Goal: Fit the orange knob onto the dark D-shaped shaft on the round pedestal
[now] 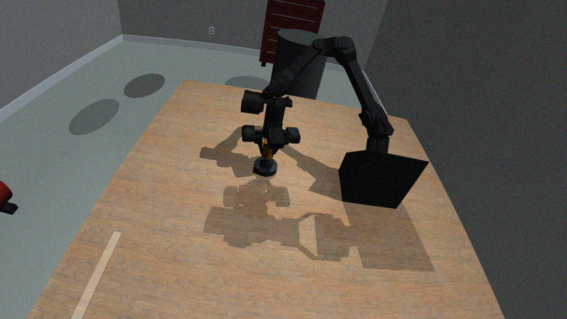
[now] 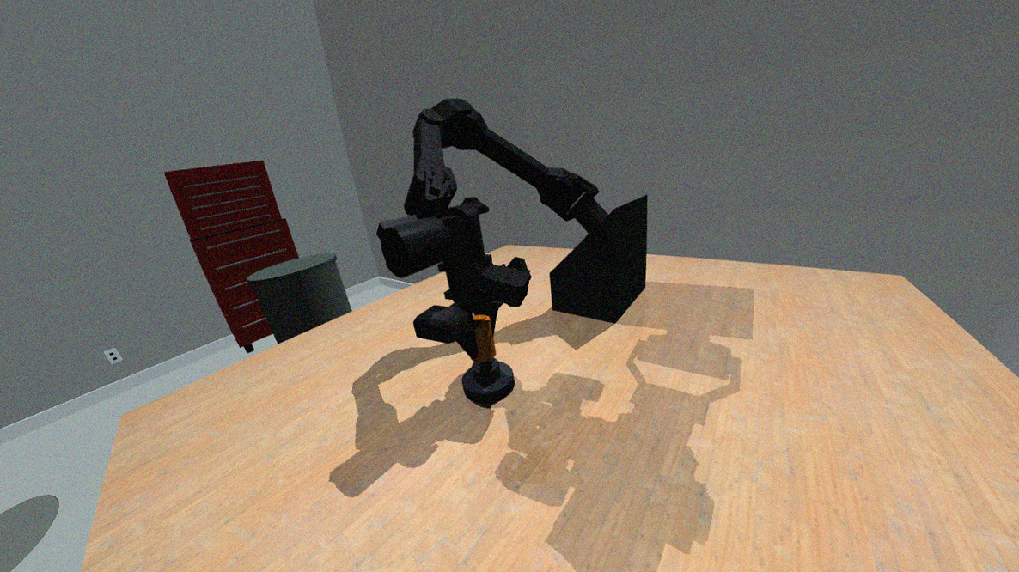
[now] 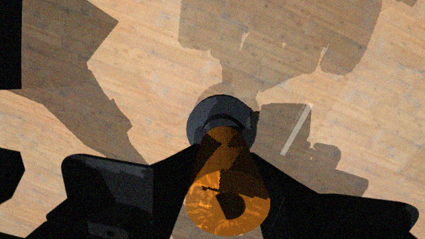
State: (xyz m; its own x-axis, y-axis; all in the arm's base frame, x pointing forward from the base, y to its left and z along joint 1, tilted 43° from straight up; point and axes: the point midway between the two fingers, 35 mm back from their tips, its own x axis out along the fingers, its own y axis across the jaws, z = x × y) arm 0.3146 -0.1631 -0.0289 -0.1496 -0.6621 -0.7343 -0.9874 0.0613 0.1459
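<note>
Right now my gripper tip is 20 mm below the orange knob. Also, from my gripper tip: dark round pedestal (40 mm below).
</note>
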